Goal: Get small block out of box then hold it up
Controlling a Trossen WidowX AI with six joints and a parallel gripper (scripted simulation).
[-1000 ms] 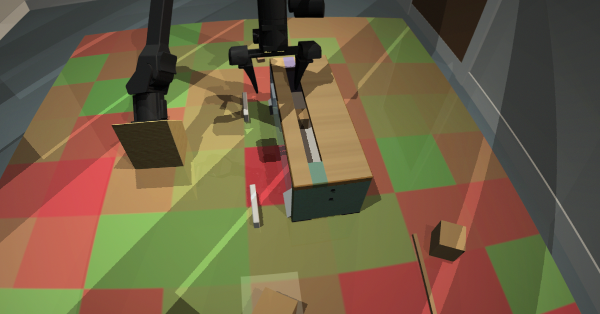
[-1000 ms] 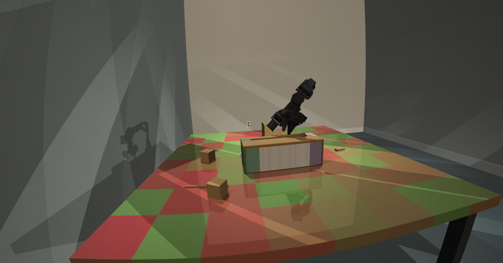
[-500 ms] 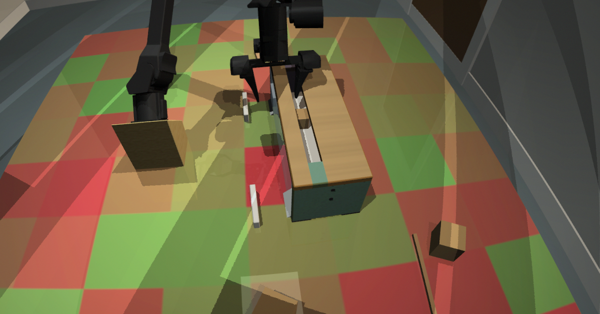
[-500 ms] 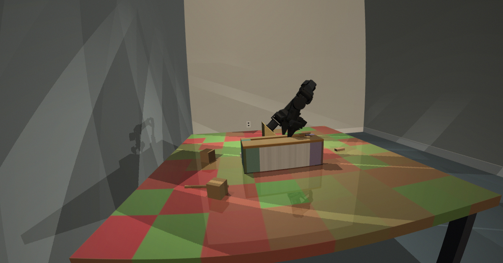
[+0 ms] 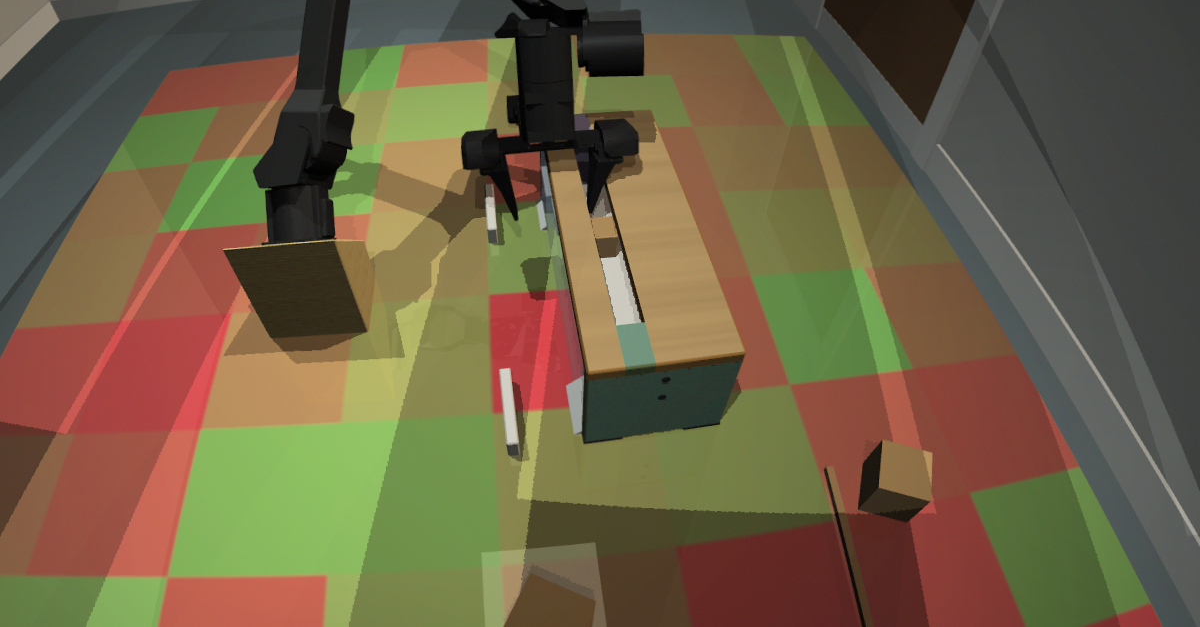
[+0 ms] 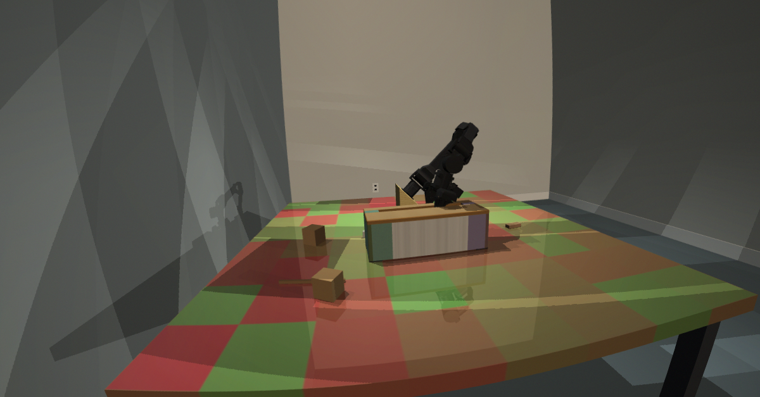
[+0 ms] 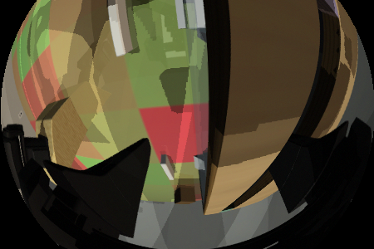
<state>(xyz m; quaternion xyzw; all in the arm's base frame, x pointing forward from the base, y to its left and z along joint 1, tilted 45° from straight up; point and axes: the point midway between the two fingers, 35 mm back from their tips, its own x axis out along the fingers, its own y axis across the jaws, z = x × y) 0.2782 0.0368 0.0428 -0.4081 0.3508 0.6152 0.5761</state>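
Right now my gripper tip is 50 mm short of the tan block and 30 mm to the left of it. From my gripper tip the other things lie so: thin stick (380 mm to the right, 260 mm ahead, 90 mm below).
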